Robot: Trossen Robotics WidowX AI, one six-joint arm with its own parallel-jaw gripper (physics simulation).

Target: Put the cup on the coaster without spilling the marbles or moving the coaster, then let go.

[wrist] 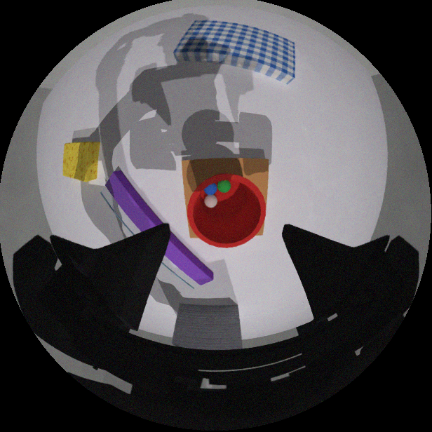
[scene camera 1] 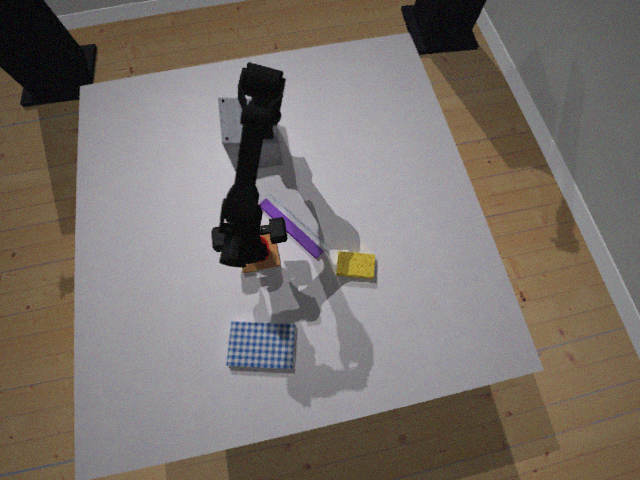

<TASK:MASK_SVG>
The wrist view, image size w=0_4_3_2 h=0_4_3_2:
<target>my gripper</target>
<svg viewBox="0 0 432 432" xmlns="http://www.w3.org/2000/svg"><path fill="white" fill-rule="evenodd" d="M13 253L13 286L32 331L62 353L107 370L132 387L126 393L111 384L68 374L96 396L137 417L207 431L279 421L344 388L393 337L412 303L419 278L418 251L399 235L390 241L385 252L389 235L352 247L284 224L281 235L315 323L334 313L337 316L312 330L271 344L243 349L191 349L155 342L121 329L123 325L137 331L170 238L168 223L100 248L89 248L50 235L48 242L36 234ZM175 374L208 378L208 384L226 385L226 389L190 387L174 382ZM290 372L288 373L289 376L271 381L271 377L276 377L278 375ZM59 259L62 265L55 271L55 263L57 259Z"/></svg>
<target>orange-brown square coaster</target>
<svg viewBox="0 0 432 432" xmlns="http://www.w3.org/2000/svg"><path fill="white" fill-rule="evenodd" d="M264 222L257 234L255 234L255 236L262 235ZM187 218L189 238L198 238L191 229ZM181 161L186 212L189 198L198 184L218 173L241 175L250 180L262 193L266 207L269 158L197 158Z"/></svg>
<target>purple bar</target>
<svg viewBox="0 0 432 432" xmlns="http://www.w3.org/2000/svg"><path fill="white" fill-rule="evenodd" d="M170 231L170 238L161 264L166 266L167 269L191 288L197 288L213 281L213 272ZM113 171L102 187L100 194L128 231L134 235L162 224L163 222L144 202L122 171Z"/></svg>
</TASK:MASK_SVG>
